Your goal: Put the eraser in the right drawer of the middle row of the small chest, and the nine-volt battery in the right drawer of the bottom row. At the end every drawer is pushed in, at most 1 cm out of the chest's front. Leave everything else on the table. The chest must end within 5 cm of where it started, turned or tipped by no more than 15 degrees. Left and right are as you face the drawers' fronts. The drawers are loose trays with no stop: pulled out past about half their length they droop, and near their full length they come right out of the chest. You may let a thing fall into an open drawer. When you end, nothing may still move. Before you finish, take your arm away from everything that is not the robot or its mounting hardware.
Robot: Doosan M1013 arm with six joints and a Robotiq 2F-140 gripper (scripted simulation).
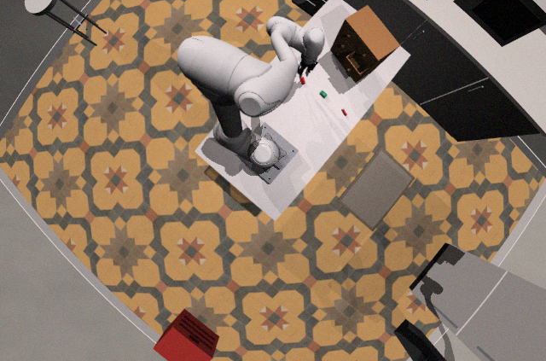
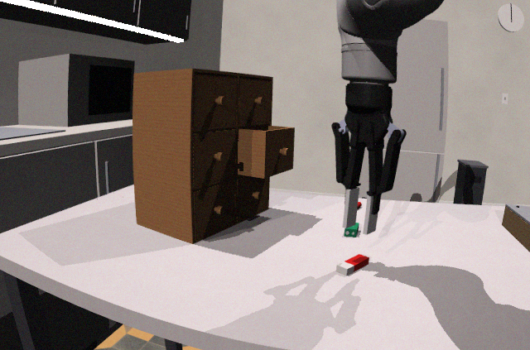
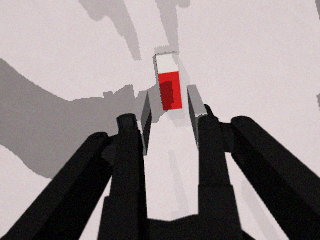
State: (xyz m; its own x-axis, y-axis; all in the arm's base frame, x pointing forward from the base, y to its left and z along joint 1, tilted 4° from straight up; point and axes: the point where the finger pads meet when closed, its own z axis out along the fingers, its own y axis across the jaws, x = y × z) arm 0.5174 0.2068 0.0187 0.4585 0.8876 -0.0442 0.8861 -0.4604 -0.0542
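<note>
My gripper is now 10 mm to the right of the white eraser and 100 mm above it. Round my hand: red cylinder (50 mm ahead, 360 mm to the right, 100 mm below); green nine-volt battery (30 mm ahead, 160 mm to the right, 100 mm below).
</note>
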